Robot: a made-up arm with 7 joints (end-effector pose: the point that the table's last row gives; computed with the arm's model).
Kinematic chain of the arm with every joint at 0, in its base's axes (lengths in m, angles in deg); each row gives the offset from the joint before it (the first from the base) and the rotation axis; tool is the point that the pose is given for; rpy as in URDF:
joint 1: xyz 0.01 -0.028 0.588 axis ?
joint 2: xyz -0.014 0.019 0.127 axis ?
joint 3: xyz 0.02 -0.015 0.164 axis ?
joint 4: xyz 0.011 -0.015 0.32 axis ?
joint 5: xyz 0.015 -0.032 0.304 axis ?
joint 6: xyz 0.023 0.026 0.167 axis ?
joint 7: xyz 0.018 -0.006 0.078 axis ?
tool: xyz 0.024 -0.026 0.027 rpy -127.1 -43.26 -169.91
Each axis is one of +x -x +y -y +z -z.
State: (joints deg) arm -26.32 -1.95 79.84 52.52 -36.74 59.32 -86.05
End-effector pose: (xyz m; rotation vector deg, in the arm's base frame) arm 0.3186 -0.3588 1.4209 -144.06 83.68 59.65
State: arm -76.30 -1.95 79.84 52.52 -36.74 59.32 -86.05
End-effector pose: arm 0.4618 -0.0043 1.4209 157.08 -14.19 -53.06
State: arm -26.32 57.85 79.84 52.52 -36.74 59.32 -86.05
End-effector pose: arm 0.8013 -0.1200 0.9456 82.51 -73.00 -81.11
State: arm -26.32 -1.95 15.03 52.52 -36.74 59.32 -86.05
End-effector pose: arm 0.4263 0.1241 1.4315 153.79 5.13 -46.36
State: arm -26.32 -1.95 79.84 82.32 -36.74 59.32 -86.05
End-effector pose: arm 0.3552 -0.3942 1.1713 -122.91 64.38 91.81
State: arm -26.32 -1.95 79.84 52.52 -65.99 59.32 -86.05
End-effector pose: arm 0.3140 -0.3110 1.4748 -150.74 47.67 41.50
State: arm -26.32 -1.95 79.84 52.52 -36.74 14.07 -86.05
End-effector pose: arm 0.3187 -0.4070 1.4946 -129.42 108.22 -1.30
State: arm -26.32 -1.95 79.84 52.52 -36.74 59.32 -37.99
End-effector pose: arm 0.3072 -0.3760 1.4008 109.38 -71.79 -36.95
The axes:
joint 1: -z
joint 2: +y
joint 3: -z
joint 4: +y
joint 5: -z
joint 6: +y
joint 7: -z

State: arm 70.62 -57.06 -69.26 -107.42 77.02 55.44 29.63
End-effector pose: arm -0.5729 0.0960 0.9178 -14.69 162.42 -28.17
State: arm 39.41 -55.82 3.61 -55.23 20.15 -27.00 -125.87
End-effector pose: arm -0.6967 0.6007 0.8362 -30.44 10.74 167.74
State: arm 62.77 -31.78 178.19 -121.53 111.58 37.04 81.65
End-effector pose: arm 0.2680 -0.2245 1.1090 42.75 -41.92 -8.43
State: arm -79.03 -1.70 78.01 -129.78 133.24 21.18 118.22
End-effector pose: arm -0.4172 -0.1200 0.8203 30.15 -20.94 -123.19
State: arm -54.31 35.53 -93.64 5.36 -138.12 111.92 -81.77
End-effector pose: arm 0.3436 0.3746 1.4121 56.37 -122.16 -42.44
